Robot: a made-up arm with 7 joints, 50 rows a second.
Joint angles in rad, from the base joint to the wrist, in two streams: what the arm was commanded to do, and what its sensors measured. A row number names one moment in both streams.
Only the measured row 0 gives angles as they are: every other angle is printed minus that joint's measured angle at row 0.
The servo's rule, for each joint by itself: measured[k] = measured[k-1] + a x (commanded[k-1-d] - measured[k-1]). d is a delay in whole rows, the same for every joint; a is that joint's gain. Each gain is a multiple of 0.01, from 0.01 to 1. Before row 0 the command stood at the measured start. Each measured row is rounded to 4 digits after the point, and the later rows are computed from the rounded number. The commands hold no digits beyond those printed.
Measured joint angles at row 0: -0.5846, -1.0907, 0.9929, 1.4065, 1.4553, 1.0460, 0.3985
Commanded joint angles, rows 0 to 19: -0.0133, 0.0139, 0.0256, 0.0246, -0.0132, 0.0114, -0.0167; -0.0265, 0.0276, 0.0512, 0.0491, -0.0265, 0.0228, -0.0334; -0.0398, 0.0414, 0.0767, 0.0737, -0.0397, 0.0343, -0.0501; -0.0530, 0.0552, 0.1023, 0.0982, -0.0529, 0.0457, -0.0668; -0.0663, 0.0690, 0.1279, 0.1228, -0.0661, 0.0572, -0.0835; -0.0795, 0.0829, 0.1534, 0.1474, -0.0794, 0.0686, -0.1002; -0.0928, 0.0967, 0.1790, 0.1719, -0.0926, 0.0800, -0.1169; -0.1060, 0.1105, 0.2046, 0.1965, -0.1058, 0.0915, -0.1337; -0.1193, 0.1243, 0.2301, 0.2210, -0.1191, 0.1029, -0.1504; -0.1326, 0.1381, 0.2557, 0.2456, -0.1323, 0.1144, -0.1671; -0.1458, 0.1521, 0.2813, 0.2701, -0.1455, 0.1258, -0.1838; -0.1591, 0.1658, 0.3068, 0.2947, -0.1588, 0.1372, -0.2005; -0.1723, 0.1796, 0.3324, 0.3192, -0.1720, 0.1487, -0.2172; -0.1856, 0.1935, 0.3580, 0.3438, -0.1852, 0.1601, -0.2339; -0.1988, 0.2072, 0.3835, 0.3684, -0.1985, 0.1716, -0.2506; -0.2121, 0.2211, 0.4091, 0.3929, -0.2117, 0.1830, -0.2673; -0.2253, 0.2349, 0.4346, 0.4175, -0.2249, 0.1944, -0.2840; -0.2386, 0.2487, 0.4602, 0.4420, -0.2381, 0.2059, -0.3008; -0.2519, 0.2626, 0.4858, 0.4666, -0.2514, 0.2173, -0.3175; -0.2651, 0.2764, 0.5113, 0.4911, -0.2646, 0.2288, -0.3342
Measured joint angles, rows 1 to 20: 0.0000, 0.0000, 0.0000, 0.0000, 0.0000, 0.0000, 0.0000; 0.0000, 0.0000, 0.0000, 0.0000, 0.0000, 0.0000, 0.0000; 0.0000, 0.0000, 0.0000, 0.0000, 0.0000, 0.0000, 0.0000; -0.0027, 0.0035, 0.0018, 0.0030, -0.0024, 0.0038, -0.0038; -0.0075, 0.0095, 0.0053, 0.0085, -0.0067, 0.0101, -0.0106; -0.0140, 0.0175, 0.0103, 0.0163, -0.0126, 0.0181, -0.0197; -0.0218, 0.0269, 0.0167, 0.0261, -0.0199, 0.0272, -0.0305; -0.0307, 0.0374, 0.0245, 0.0377, -0.0282, 0.0371, -0.0427; -0.0405, 0.0488, 0.0335, 0.0509, -0.0374, 0.0475, -0.0559; -0.0510, 0.0608, 0.0437, 0.0654, -0.0473, 0.0582, -0.0699; -0.0620, 0.0732, 0.0550, 0.0811, -0.0578, 0.0692, -0.0846; -0.0735, 0.0860, 0.0673, 0.0979, -0.0688, 0.0803, -0.0997; -0.0853, 0.0990, 0.0805, 0.1156, -0.0802, 0.0916, -0.1152; -0.0974, 0.1123, 0.0946, 0.1341, -0.0920, 0.1029, -0.1310; -0.1097, 0.1257, 0.1095, 0.1534, -0.1040, 0.1142, -0.1470; -0.1222, 0.1392, 0.1251, 0.1733, -0.1162, 0.1256, -0.1631; -0.1349, 0.1528, 0.1414, 0.1938, -0.1286, 0.1370, -0.1794; -0.1477, 0.1664, 0.1583, 0.2148, -0.1412, 0.1484, -0.1958; -0.1606, 0.1801, 0.1759, 0.2362, -0.1539, 0.1598, -0.2122; -0.1735, 0.1938, 0.1940, 0.2580, -0.1667, 0.1712, -0.2287
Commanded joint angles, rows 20 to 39: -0.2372, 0.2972, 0.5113, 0.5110, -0.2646, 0.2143, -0.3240; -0.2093, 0.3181, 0.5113, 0.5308, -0.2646, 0.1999, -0.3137; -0.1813, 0.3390, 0.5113, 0.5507, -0.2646, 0.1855, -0.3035; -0.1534, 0.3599, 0.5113, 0.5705, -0.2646, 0.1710, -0.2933; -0.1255, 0.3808, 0.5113, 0.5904, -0.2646, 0.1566, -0.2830; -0.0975, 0.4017, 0.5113, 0.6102, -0.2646, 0.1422, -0.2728; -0.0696, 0.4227, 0.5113, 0.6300, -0.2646, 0.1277, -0.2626; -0.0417, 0.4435, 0.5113, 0.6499, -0.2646, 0.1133, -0.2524; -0.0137, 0.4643, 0.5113, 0.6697, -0.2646, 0.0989, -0.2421; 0.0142, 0.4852, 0.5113, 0.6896, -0.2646, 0.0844, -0.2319; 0.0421, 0.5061, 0.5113, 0.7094, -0.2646, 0.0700, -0.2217; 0.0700, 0.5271, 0.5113, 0.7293, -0.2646, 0.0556, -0.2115; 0.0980, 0.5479, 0.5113, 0.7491, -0.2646, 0.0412, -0.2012; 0.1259, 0.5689, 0.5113, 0.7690, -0.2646, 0.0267, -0.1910; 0.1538, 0.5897, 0.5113, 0.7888, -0.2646, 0.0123, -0.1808; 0.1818, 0.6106, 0.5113, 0.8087, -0.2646, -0.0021, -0.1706; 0.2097, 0.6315, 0.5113, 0.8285, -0.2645, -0.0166, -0.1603; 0.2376, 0.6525, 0.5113, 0.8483, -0.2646, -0.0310, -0.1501; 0.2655, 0.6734, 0.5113, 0.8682, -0.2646, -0.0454, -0.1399; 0.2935, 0.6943, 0.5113, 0.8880, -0.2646, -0.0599, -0.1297
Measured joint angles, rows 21 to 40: -0.1865, 0.2075, 0.2126, 0.2801, -0.1796, 0.1827, -0.2453; -0.1996, 0.2213, 0.2317, 0.3025, -0.1925, 0.1941, -0.2619; -0.2127, 0.2351, 0.2513, 0.3251, -0.2055, 0.2056, -0.2785; -0.2176, 0.2506, 0.2695, 0.3474, -0.2161, 0.2085, -0.2890; -0.2159, 0.2675, 0.2864, 0.3694, -0.2248, 0.2057, -0.2947; -0.2090, 0.2854, 0.3021, 0.3912, -0.2320, 0.1990, -0.2967; -0.1979, 0.3040, 0.3167, 0.4127, -0.2379, 0.1898, -0.2959; -0.1834, 0.3232, 0.3303, 0.4340, -0.2427, 0.1788, -0.2929; -0.1662, 0.3428, 0.3430, 0.4551, -0.2466, 0.1667, -0.2883; -0.1469, 0.3628, 0.3548, 0.4761, -0.2498, 0.1538, -0.2824; -0.1259, 0.3830, 0.3658, 0.4970, -0.2525, 0.1404, -0.2755; -0.1035, 0.4033, 0.3760, 0.5177, -0.2547, 0.1267, -0.2678; -0.0800, 0.4238, 0.3855, 0.5383, -0.2565, 0.1127, -0.2595; -0.0556, 0.4444, 0.3943, 0.5588, -0.2580, 0.0986, -0.2508; -0.0305, 0.4651, 0.4025, 0.5793, -0.2592, 0.0844, -0.2418; -0.0048, 0.4858, 0.4101, 0.5997, -0.2602, 0.0701, -0.2325; 0.0213, 0.5066, 0.4172, 0.6200, -0.2610, 0.0558, -0.2230; 0.0478, 0.5274, 0.4238, 0.6403, -0.2616, 0.0414, -0.2133; 0.0746, 0.5482, 0.4299, 0.6605, -0.2621, 0.0270, -0.2035; 0.1016, 0.5690, 0.4356, 0.6807, -0.2625, 0.0126, -0.1936
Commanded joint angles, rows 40 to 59: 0.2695, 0.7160, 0.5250, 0.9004, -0.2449, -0.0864, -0.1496; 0.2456, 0.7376, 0.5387, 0.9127, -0.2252, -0.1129, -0.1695; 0.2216, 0.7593, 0.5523, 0.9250, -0.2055, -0.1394, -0.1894; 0.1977, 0.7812, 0.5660, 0.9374, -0.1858, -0.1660, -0.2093; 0.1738, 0.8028, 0.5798, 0.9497, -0.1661, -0.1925, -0.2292; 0.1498, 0.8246, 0.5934, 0.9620, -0.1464, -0.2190, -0.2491; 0.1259, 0.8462, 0.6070, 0.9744, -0.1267, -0.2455, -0.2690; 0.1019, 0.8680, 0.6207, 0.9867, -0.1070, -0.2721, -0.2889; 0.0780, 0.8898, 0.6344, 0.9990, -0.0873, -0.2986, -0.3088; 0.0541, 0.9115, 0.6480, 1.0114, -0.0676, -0.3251, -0.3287; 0.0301, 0.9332, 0.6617, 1.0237, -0.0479, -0.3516, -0.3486; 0.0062, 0.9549, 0.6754, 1.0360, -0.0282, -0.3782, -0.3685; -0.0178, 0.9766, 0.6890, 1.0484, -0.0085, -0.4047, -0.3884; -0.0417, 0.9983, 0.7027, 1.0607, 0.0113, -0.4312, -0.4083; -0.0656, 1.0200, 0.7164, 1.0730, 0.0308, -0.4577, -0.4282; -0.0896, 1.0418, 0.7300, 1.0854, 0.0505, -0.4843, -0.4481; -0.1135, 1.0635, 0.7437, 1.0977, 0.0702, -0.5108, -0.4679; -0.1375, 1.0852, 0.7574, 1.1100, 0.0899, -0.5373, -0.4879; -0.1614, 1.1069, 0.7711, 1.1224, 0.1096, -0.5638, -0.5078; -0.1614, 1.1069, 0.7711, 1.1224, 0.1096, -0.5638, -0.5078
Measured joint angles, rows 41 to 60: 0.1288, 0.5899, 0.4409, 0.7008, -0.2629, -0.0018, -0.1836; 0.1561, 0.6108, 0.4458, 0.7209, -0.2632, -0.0162, -0.1735; 0.1836, 0.6317, 0.4504, 0.7410, -0.2635, -0.0306, -0.1634; 0.2008, 0.6528, 0.4556, 0.7601, -0.2602, -0.0490, -0.1602; 0.2098, 0.6740, 0.4614, 0.7784, -0.2539, -0.0701, -0.1623; 0.2122, 0.6953, 0.4678, 0.7960, -0.2452, -0.0930, -0.1685; 0.2093, 0.7168, 0.4747, 0.8130, -0.2345, -0.1171, -0.1779; 0.2022, 0.7383, 0.4821, 0.8294, -0.2222, -0.1420, -0.1897; 0.1917, 0.7599, 0.4899, 0.8453, -0.2086, -0.1674, -0.2034; 0.1785, 0.7815, 0.4981, 0.8608, -0.1939, -0.1932, -0.2185; 0.1632, 0.8031, 0.5067, 0.8759, -0.1783, -0.2192, -0.2347; 0.1462, 0.8248, 0.5156, 0.8907, -0.1619, -0.2454, -0.2517; 0.1278, 0.8465, 0.5249, 0.9052, -0.1449, -0.2717, -0.2694; 0.1083, 0.8682, 0.5345, 0.9194, -0.1274, -0.2981, -0.2876; 0.0879, 0.8899, 0.5444, 0.9334, -0.1095, -0.3245, -0.3062; 0.0668, 0.9116, 0.5545, 0.9472, -0.0913, -0.3510, -0.3251; 0.0451, 0.9333, 0.5649, 0.9608, -0.0728, -0.3775, -0.3442; 0.0230, 0.9550, 0.5755, 0.9743, -0.0542, -0.4040, -0.3635; 0.0005, 0.9767, 0.5863, 0.9876, -0.0354, -0.4305, -0.3830; -0.0223, 0.9984, 0.5973, 1.0008, -0.0164, -0.4570, -0.4025
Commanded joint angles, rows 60 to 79: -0.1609, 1.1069, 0.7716, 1.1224, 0.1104, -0.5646, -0.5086; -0.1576, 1.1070, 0.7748, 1.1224, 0.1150, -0.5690, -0.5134; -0.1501, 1.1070, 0.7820, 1.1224, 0.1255, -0.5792, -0.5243; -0.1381, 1.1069, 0.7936, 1.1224, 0.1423, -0.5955, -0.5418; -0.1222, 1.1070, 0.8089, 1.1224, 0.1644, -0.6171, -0.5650; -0.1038, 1.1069, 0.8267, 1.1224, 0.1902, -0.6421, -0.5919; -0.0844, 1.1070, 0.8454, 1.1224, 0.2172, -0.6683, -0.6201; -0.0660, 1.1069, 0.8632, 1.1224, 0.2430, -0.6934, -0.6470; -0.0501, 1.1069, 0.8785, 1.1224, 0.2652, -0.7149, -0.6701; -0.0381, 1.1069, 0.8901, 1.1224, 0.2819, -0.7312, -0.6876; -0.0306, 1.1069, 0.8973, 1.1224, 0.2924, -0.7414, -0.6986; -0.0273, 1.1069, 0.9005, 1.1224, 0.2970, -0.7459, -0.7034; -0.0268, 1.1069, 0.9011, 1.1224, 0.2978, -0.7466, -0.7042; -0.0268, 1.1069, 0.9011, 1.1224, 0.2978, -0.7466, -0.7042; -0.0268, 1.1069, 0.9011, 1.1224, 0.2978, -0.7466, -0.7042; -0.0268, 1.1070, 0.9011, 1.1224, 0.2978, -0.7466, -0.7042; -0.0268, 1.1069, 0.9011, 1.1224, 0.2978, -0.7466, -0.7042; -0.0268, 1.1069, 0.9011, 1.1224, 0.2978, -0.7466, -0.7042; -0.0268, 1.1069, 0.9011, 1.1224, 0.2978, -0.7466, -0.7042; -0.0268, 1.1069, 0.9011, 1.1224, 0.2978, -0.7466, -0.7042
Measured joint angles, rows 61 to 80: -0.0453, 1.0201, 0.6085, 1.0139, 0.0027, -0.4835, -0.4221; -0.0685, 1.0418, 0.6199, 1.0269, 0.0219, -0.5100, -0.4418; -0.0871, 1.0581, 0.6305, 1.0384, 0.0377, -0.5278, -0.4570; -0.1019, 1.0703, 0.6404, 1.0485, 0.0508, -0.5399, -0.4689; -0.1130, 1.0795, 0.6498, 1.0574, 0.0624, -0.5495, -0.4791; -0.1204, 1.0864, 0.6591, 1.0652, 0.0738, -0.5593, -0.4895; -0.1239, 1.0915, 0.6685, 1.0721, 0.0861, -0.5712, -0.5015; -0.1236, 1.0954, 0.6783, 1.0781, 0.1002, -0.5863, -0.5161; -0.1196, 1.0983, 0.6887, 1.0834, 0.1164, -0.6047, -0.5335; -0.1126, 1.1005, 0.6997, 1.0881, 0.1345, -0.6257, -0.5534; -0.1033, 1.1021, 0.7111, 1.0922, 0.1540, -0.6480, -0.5749; -0.0927, 1.1033, 0.7228, 1.0958, 0.1740, -0.6701, -0.5968; -0.0818, 1.1042, 0.7345, 1.0990, 0.1934, -0.6903, -0.6177; -0.0716, 1.1049, 0.7459, 1.1018, 0.2112, -0.7072, -0.6363; -0.0627, 1.1054, 0.7567, 1.1043, 0.2266, -0.7200, -0.6517; -0.0555, 1.1058, 0.7668, 1.1065, 0.2394, -0.7288, -0.6638; -0.0498, 1.1061, 0.7762, 1.1084, 0.2499, -0.7347, -0.6731; -0.0452, 1.1063, 0.7849, 1.1101, 0.2585, -0.7386, -0.6803; -0.0415, 1.1065, 0.7930, 1.1116, 0.2656, -0.7412, -0.6858; -0.0386, 1.1066, 0.8006, 1.1129, 0.2714, -0.7430, -0.6900
